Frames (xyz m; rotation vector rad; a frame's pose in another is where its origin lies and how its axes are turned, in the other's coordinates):
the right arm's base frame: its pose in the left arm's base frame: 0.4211 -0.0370 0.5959 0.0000 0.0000 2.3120
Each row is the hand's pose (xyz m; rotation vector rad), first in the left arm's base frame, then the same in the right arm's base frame.
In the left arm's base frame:
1: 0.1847 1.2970 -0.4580 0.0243 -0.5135 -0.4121
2: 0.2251 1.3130 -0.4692 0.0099 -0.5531 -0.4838
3: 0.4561 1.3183 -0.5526 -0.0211 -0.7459 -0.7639
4: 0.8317 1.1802 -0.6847 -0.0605 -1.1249 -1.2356
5: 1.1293 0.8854 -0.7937 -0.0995 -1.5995 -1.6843
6: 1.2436 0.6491 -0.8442 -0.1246 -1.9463 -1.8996
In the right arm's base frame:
1: 1.1436 -0.7263 -1.0539 -0.6329 -0.3152 -2.6542
2: 1.1282 -0.7669 -1.0651 -0.7015 -0.3240 -2.7130
3: 0.9761 -0.9409 -1.1485 -1.0259 -0.4175 -2.9105
4: 0.6206 -1.1247 -1.2806 1.2856 0.4855 2.2940
5: 0.2023 -1.1452 -1.3896 1.4690 0.5407 1.5622
6: -0.0492 -1.0700 -1.4401 1.5636 0.5723 1.1060

